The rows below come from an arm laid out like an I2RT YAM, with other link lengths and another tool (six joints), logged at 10 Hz.
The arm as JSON. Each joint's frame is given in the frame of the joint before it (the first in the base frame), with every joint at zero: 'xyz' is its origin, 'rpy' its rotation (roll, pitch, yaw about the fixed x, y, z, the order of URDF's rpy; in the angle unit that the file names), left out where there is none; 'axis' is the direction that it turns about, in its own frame. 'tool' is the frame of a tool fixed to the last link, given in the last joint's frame.
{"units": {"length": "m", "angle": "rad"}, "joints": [
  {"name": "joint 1", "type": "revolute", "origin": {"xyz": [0.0, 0.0, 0.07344]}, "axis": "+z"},
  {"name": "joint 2", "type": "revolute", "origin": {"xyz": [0.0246, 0.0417, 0.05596], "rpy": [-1.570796, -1.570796, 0.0]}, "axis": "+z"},
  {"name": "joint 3", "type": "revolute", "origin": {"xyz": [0.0, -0.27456, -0.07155], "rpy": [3.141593, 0.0, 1.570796]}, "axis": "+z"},
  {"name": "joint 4", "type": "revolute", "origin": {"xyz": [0.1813, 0.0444, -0.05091]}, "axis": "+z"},
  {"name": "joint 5", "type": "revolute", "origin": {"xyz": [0.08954, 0.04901, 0.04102], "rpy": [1.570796, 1.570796, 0.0]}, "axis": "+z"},
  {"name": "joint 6", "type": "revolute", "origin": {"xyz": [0.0, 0.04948, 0.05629], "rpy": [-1.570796, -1.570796, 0.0]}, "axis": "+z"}
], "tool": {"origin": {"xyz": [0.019, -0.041, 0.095], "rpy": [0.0, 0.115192, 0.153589]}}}
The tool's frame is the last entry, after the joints.
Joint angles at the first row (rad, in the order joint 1, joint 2, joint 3, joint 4, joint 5, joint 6):
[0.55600, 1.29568, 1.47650, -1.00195, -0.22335, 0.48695]
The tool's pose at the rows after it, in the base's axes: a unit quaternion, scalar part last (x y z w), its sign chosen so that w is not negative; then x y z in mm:
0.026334 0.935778 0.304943 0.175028 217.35 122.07 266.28
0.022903 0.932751 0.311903 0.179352 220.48 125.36 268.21
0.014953 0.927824 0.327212 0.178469 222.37 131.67 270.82
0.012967 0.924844 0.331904 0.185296 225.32 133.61 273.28
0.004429 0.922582 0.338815 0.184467 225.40 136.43 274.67
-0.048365 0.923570 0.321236 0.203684 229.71 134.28 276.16
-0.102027 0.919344 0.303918 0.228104 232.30 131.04 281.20
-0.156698 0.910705 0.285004 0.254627 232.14 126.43 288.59
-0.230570 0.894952 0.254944 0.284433 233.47 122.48 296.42
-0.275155 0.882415 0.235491 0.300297 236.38 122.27 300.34
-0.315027 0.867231 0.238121 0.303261 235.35 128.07 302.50
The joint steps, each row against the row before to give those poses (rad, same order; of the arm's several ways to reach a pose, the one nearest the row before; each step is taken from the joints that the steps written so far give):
[-0.00001, 0.00307, 0.00003, 0.00571, -0.00001, 0.09880]
[0.00000, 0.00303, -0.00005, 0.01987, -0.00801, -0.00076]
[0.00004, 0.00343, 0.00004, 0.02362, -0.02973, 0.00041]
[-0.00003, 0.00000, 0.00000, 0.01792, -0.00079, -0.00041]
[-0.00002, 0.00000, -0.00005, 0.00805, -0.01832, -0.00840]
[0.00005, -0.00115, 0.00001, -0.00152, -0.00034, -0.11784]
[-0.00001, -0.01487, 0.00000, -0.00305, 0.00190, -0.11941]
[-0.00004, -0.02708, -0.00001, -0.01030, 0.00226, -0.12287]
[0.00005, -0.02365, 0.00001, -0.01220, 0.00079, -0.16972]
[-0.00004, -0.00458, 0.00001, -0.00040, -0.00117, -0.10417]
[0.00037, -0.00001, 0.00001, -0.00040, -0.04273, -0.07401]

